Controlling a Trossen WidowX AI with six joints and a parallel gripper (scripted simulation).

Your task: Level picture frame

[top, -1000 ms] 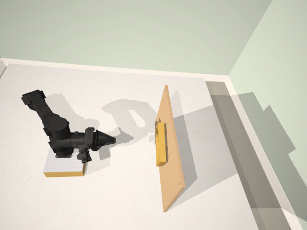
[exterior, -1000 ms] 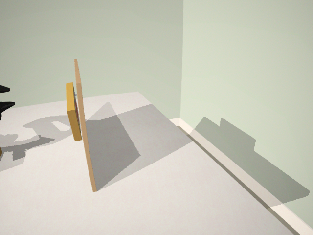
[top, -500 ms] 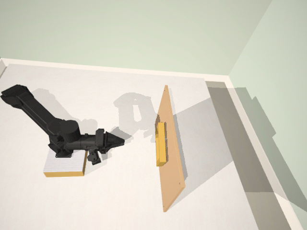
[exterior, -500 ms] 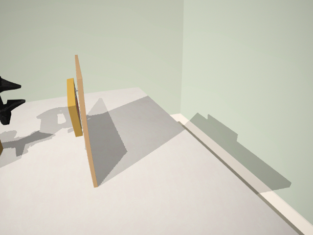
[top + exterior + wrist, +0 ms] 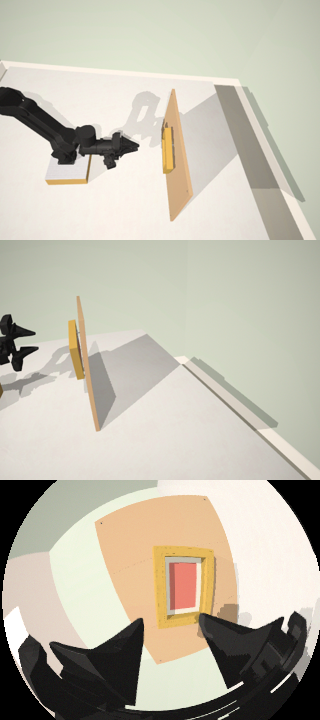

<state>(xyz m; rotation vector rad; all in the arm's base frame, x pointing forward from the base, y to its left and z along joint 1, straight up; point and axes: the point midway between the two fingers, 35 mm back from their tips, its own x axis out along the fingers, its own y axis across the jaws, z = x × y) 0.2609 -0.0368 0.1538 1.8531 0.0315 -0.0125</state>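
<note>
My gripper tip is now 13 cm short of the yellow picture frame, 1 cm to the right of it and 5 cm above it. Round my gripper tip: wall board: 14 cm ahead, 1 cm to the left, 6 cm below.
</note>
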